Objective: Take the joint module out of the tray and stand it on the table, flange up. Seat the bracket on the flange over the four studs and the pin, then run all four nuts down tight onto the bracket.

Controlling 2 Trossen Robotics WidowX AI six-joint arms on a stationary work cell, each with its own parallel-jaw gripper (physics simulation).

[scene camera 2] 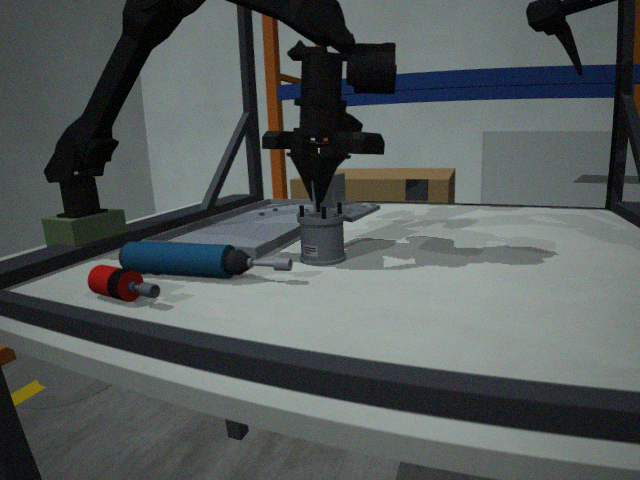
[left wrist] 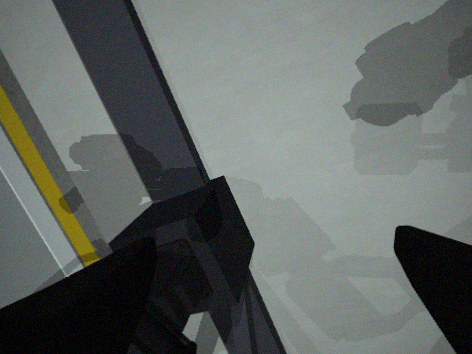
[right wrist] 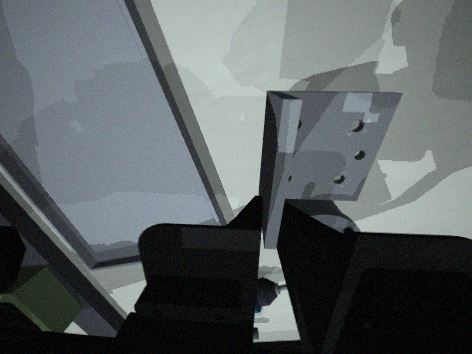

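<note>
The grey joint module (scene camera 2: 321, 240) (right wrist: 334, 218) stands upright on the table, flange up, with dark studs on top. My right gripper (scene camera 2: 318, 205) (right wrist: 265, 202) is shut on the grey bracket (scene camera 2: 337, 187) (right wrist: 325, 170), gripping its upright wall. In the right wrist view the bracket's holed plate extends beyond the flange, and its holes show no studs through them. In the scene view the bracket is partly hidden behind the fingers. Two small nuts (scene camera 2: 262, 213) (scene camera 2: 275, 209) show in the grey tray (scene camera 2: 273, 246) (right wrist: 100, 150). My left gripper (left wrist: 273, 243) is open and empty, high at the right in the scene view.
A blue driver (scene camera 2: 175, 259) with a socket tip lies left of the module, its tip pointing towards it. A red-and-black tool (scene camera 2: 100, 280) lies in front of it. Dark frame rails (scene camera 2: 361, 356) edge the table. A cardboard box (scene camera 2: 382, 183) shows behind.
</note>
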